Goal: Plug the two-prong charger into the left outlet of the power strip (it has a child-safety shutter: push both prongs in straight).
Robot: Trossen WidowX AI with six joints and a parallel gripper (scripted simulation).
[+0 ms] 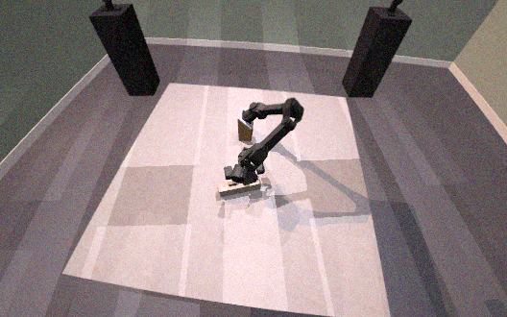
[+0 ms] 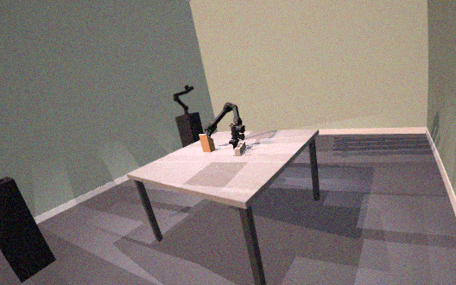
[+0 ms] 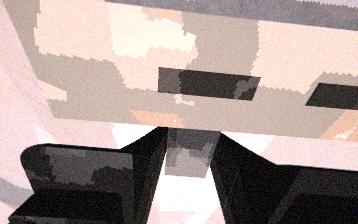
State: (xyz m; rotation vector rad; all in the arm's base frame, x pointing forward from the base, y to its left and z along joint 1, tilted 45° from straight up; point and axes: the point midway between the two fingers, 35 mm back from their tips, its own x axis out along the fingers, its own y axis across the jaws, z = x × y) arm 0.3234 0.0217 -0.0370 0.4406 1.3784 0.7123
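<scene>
Now: gripper tip 20 mm short of the two-prong charger and 10 mm below it.
</scene>
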